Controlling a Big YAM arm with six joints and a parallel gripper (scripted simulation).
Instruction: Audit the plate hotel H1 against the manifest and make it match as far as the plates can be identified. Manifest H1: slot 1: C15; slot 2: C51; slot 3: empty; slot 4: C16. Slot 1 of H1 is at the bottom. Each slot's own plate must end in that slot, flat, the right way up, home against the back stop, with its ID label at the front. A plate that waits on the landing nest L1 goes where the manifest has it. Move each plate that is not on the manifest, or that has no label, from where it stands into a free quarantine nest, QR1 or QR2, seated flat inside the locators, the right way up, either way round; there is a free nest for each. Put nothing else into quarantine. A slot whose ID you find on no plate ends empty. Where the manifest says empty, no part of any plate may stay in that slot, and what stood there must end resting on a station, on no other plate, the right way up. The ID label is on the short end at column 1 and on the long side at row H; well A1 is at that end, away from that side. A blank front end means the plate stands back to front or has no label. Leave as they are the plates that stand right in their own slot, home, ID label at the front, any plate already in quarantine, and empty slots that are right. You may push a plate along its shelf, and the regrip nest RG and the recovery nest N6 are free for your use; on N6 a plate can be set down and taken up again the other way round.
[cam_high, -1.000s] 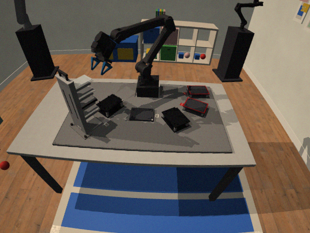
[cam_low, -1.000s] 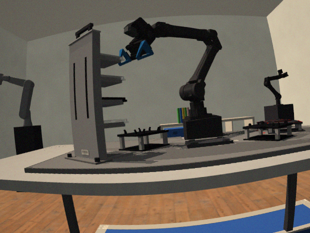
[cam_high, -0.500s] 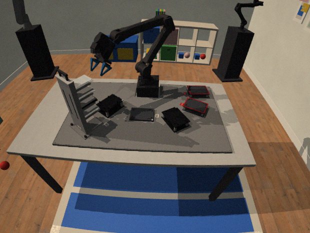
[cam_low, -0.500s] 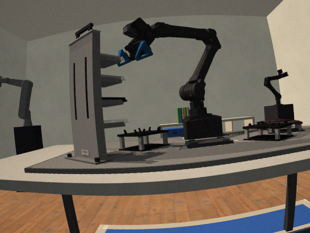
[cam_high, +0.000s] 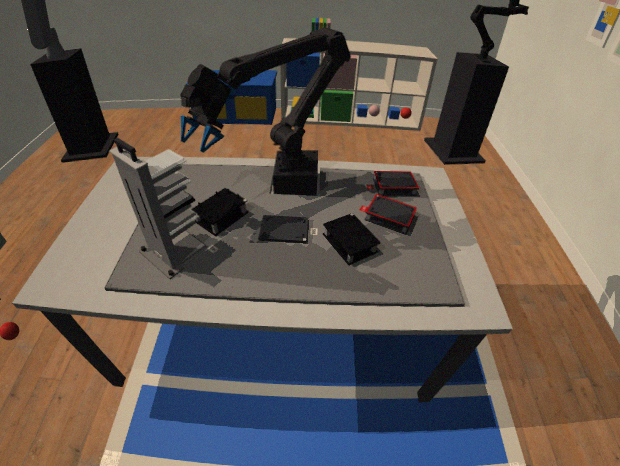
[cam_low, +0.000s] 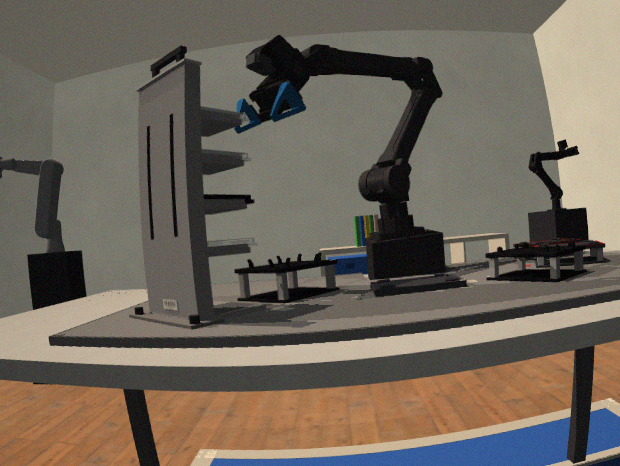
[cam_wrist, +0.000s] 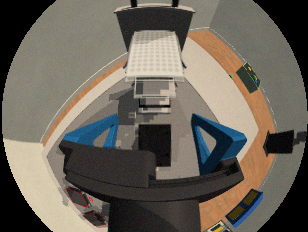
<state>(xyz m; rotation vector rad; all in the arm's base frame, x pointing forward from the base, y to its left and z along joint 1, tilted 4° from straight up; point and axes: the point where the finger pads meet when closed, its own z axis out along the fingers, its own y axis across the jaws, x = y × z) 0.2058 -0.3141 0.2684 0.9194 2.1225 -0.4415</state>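
Now: hand 8 cm short of the dark plate, 9 cm to the left of it and 15 cm above it. Also, from my hand: plate hotel H1: 14 cm ahead, 15 cm to the right, 14 cm below.
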